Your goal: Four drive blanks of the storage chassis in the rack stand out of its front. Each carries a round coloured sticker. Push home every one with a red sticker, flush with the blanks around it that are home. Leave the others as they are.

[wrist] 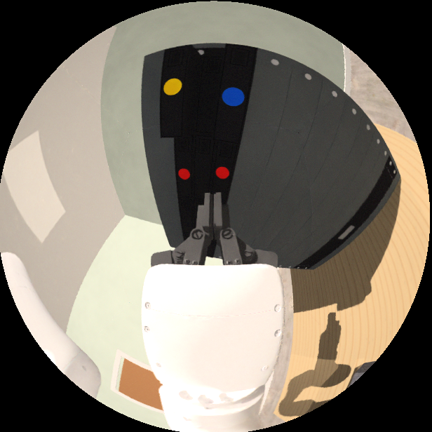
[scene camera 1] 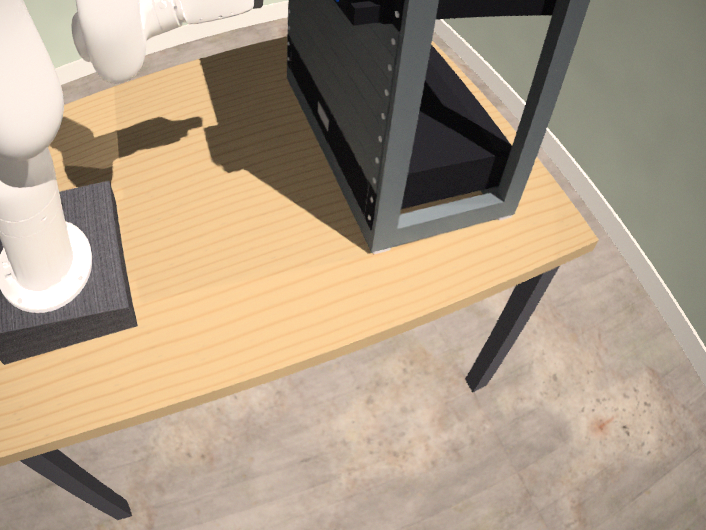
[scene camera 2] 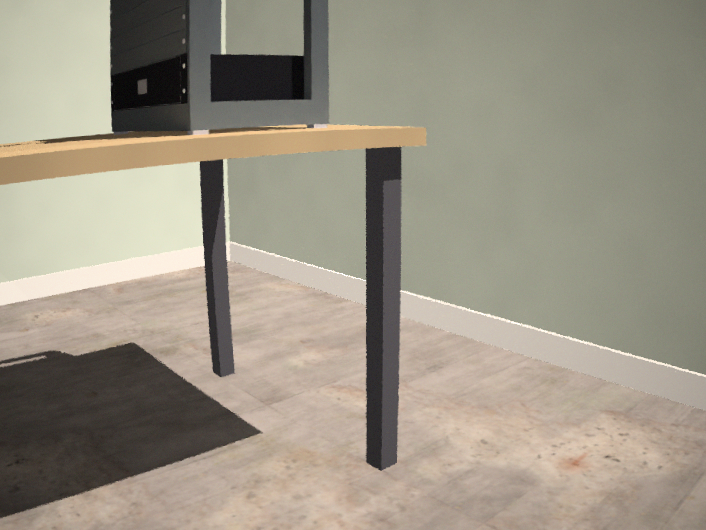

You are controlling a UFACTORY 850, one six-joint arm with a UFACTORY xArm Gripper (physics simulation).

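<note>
The dark storage chassis (wrist: 203, 107) is in the rack. In the wrist view, a blank with a yellow sticker (wrist: 172, 86) stands out at upper left, its lower end stepped. A blank with a blue sticker (wrist: 233, 96) is at upper right; scene camera 1 shows a dark block (scene camera 1: 364, 12) standing out near the top edge. Two blanks with red stickers, left (wrist: 184, 174) and right (wrist: 222, 172), look level with the blanks between them. My gripper (wrist: 213, 201) is shut and empty, its tips just below the right red sticker in the wrist view; contact is unclear.
The rack's grey frame (scene camera 1: 399, 131) (scene camera 2: 204, 68) stands on the wooden table (scene camera 1: 239, 308) (scene camera 2: 273, 143). Dark grey panels (wrist: 285, 150) adjoin the chassis. The white arm (scene camera 1: 34, 239) stands on a dark base block (scene camera 1: 105, 251).
</note>
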